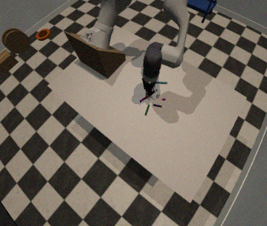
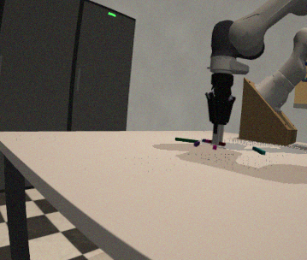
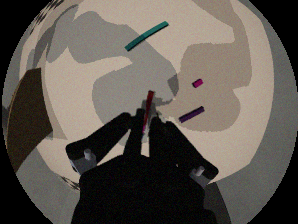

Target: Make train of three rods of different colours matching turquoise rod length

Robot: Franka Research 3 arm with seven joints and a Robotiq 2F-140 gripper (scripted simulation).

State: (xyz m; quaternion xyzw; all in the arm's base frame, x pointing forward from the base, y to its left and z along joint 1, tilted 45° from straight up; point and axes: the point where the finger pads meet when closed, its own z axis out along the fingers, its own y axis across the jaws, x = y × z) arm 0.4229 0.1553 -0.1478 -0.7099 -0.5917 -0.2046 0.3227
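Right now the red rod is 3 cm below my hand. Also, from my hand: purple rod (10 cm ahead, 1 cm to the right, 3 cm below); then blue rod (1 cm behind, 6 cm to the right, 3 cm below); then green rod (6 cm ahead, 8 cm to the right, 3 cm below).
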